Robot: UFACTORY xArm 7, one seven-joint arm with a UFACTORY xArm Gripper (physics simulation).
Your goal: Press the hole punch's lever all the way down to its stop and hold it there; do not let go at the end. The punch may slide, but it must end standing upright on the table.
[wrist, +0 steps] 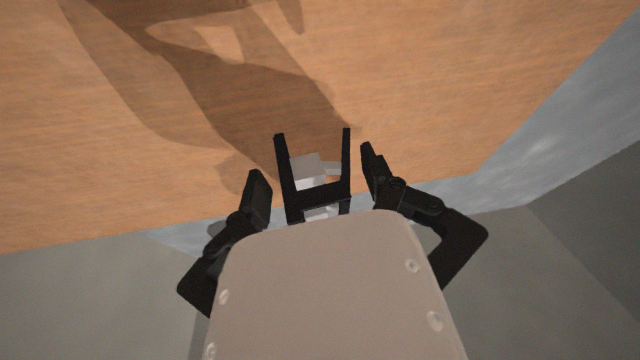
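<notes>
The hole punch shows in the wrist view as a black frame, two long side bars joined by a crossbar, with light grey blocks between and below the bars. Its near part is hidden behind the gripper's body. How far down its lever stands, and whether its base stands flat, I cannot tell. My gripper is open, with nothing held. One finger is to the left of the black frame and the other to its right, with a visible gap on each side; the left gap is narrow. Whether any part of the gripper touches the punch is hidden.
The wooden table top spreads beyond the punch, with dark shadows at the upper left and centre. The table's edge runs across below the fingers and up the right side. Past it lie a blue-grey surface and grey walls.
</notes>
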